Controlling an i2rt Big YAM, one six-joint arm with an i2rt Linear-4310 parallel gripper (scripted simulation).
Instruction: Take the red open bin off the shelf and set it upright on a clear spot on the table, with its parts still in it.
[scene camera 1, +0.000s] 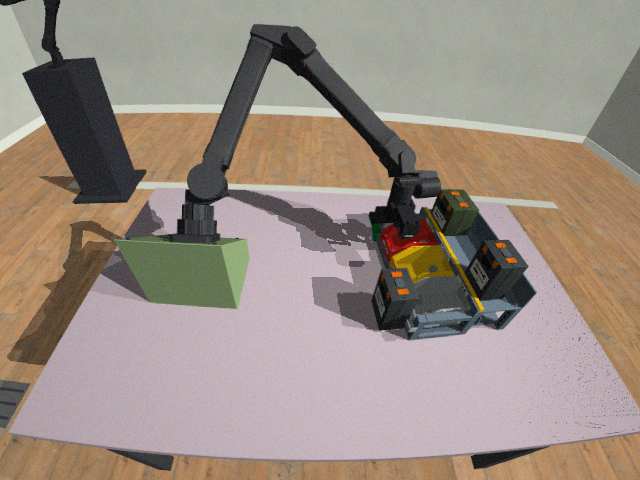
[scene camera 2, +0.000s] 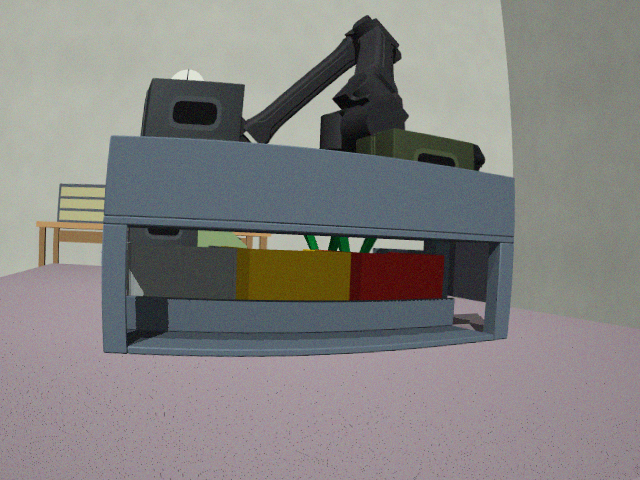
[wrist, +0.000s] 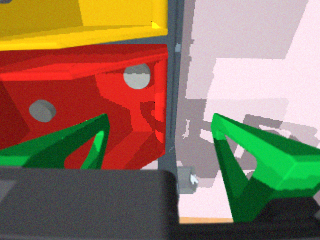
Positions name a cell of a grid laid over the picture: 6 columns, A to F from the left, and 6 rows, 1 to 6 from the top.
Note:
In view: my gripper (wrist: D3), a yellow bin (scene camera 2: C4), a red open bin (scene camera 2: D4) and a grey bin (scene camera 2: B4).
The yellow bin shows as well in scene camera 1 (scene camera 1: D4). The red open bin is seen too in the wrist view (wrist: C3). The wrist view does not show the grey bin: it is out of frame.

